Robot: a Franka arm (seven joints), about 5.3 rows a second.
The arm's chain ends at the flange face. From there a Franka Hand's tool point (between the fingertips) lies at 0.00 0.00 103.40 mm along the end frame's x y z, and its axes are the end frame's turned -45 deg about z.
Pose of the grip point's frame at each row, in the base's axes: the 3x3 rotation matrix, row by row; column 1 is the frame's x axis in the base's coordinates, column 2 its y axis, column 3 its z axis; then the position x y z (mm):
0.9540 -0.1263 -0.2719; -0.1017 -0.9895 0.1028; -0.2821 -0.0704 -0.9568; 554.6 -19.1 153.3
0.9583 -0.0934 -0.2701; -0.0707 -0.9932 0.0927; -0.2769 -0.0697 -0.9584; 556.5 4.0 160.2
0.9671 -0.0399 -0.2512; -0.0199 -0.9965 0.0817; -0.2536 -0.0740 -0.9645; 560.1 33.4 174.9
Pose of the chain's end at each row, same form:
0.5853 -0.7639 -0.2719; -0.7716 -0.6278 0.1028; -0.2493 0.1497 -0.9568; 582.7 -29.7 252.2
0.6116 -0.7437 -0.2701; -0.7523 -0.6523 0.0927; -0.2451 0.1465 -0.9584; 584.4 -5.6 259.3
0.6556 -0.7121 -0.2512; -0.7187 -0.6906 0.0817; -0.2316 0.1270 -0.9645; 586.1 25.0 274.6

